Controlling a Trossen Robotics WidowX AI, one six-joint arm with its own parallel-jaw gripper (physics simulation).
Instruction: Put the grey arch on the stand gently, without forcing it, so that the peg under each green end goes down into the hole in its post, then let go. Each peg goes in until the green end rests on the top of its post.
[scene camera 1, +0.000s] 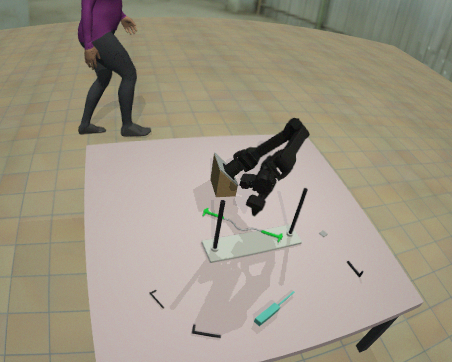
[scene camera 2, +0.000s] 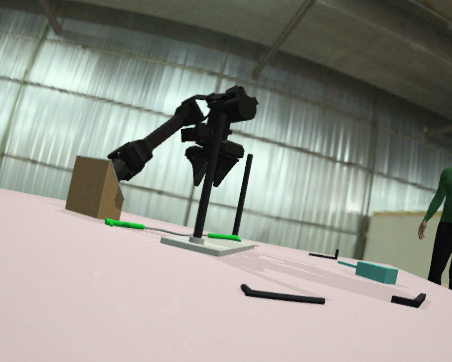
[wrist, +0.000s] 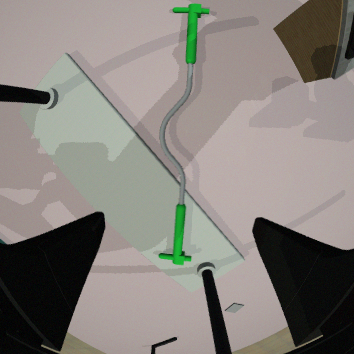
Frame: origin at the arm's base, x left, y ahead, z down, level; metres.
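Seen in the pictures: gripper, fingertip midpoint: (wrist: 181, 223); arm's base, link origin: (scene camera 1: 228, 171) (scene camera 2: 105, 179).
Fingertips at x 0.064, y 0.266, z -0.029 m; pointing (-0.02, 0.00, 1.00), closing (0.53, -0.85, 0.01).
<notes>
Pixels of each thing's top centre, then the offset from my fingertips to it. Level surfaces: height alone.
- grey arch, top centre: (wrist: 182, 133) (scene camera 2: 179, 225) (scene camera 1: 242, 222) dx -0.036, dy -0.027, dz +0.102 m
- second post, top centre: (scene camera 2: 221, 119) (scene camera 1: 222, 203) dx -0.166, dy +0.094, dz -0.113 m
- table, surface height: dz +0.131 m
- teal tool, top centre: (scene camera 2: 363, 261) (scene camera 1: 277, 304) dx +0.009, dy +0.386, dz +0.103 m
- small grey tile, top centre: (wrist: 234, 308) (scene camera 1: 323, 233) dx +0.324, dy +0.036, dz +0.128 m
The grey arch (scene camera 1: 243, 229) (scene camera 2: 167, 232) (wrist: 163, 131) lies on its side, low down. One green end (scene camera 1: 272, 235) (scene camera 2: 224, 237) (wrist: 179, 230) is over the stand's base (scene camera 1: 227, 254) (scene camera 2: 220, 248) (wrist: 100, 130), beside the foot of one post (scene camera 1: 298, 210) (scene camera 2: 243, 195) (wrist: 216, 310). The other green end (scene camera 1: 213, 214) (scene camera 2: 125, 225) (wrist: 192, 40) is over the table, off the base. The second post (scene camera 1: 218, 225) (scene camera 2: 207, 185) (wrist: 25, 94) stands upright at the base's other end. My gripper (scene camera 1: 250, 197) (scene camera 2: 207, 185) (wrist: 181, 223) is open and empty, pointing down, well above the arch. The post holes are not visible.
A brown box (scene camera 1: 222, 180) (scene camera 2: 92, 185) (wrist: 315, 45) stands at the arm's base. On the table (scene camera 1: 130, 200) lie a teal tool (scene camera 1: 267, 314) (scene camera 2: 376, 272), black L-shaped pieces and a small grey tile (scene camera 1: 323, 233) (wrist: 234, 307). A person (scene camera 1: 115, 55) is beyond the table.
</notes>
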